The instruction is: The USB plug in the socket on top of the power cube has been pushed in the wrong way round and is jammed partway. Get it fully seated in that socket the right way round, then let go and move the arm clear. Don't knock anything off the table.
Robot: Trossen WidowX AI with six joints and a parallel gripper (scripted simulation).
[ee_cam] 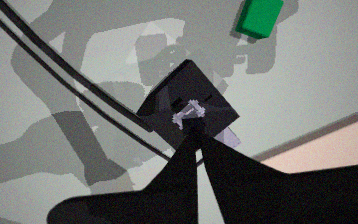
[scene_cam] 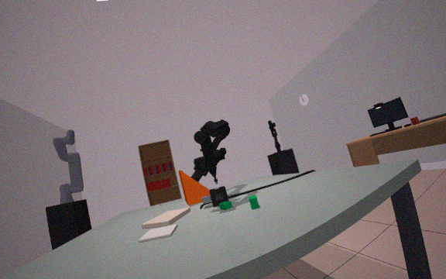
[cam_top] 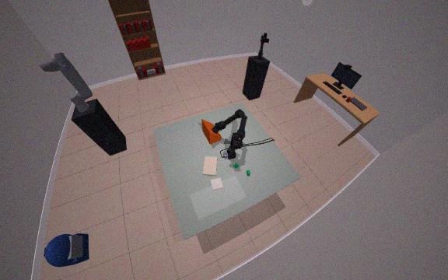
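Now: the silver USB plug 2 cm below my gripper tip. Round my gripper tip: green block (13 cm ahead, 2 cm to the right, 12 cm below).
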